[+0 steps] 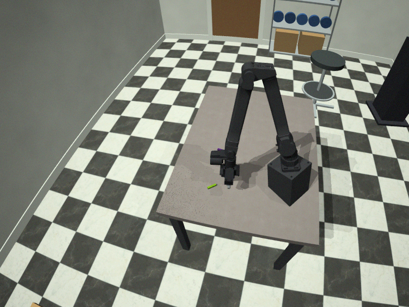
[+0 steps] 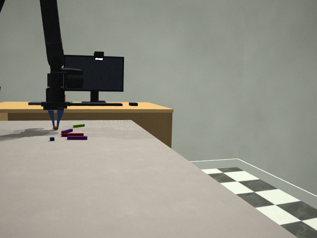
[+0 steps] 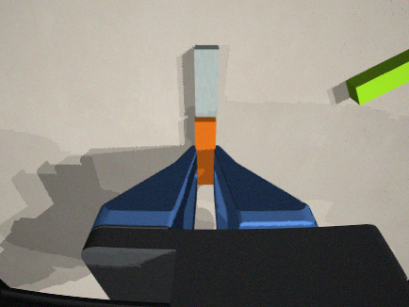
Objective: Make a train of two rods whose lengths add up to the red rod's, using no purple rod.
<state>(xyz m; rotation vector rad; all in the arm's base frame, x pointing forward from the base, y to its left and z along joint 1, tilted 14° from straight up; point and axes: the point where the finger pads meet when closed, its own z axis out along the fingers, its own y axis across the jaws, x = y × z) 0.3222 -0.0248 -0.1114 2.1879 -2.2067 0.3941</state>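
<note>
Right now the orange rod is 10 mm to the left of my hand. Also, from my hand: grey rod 40 mm to the left, 10 mm below; lime rod 90 mm ahead, 50 mm to the left, 10 mm below; purple rod 30 mm ahead, 80 mm to the right, 10 mm below.
</note>
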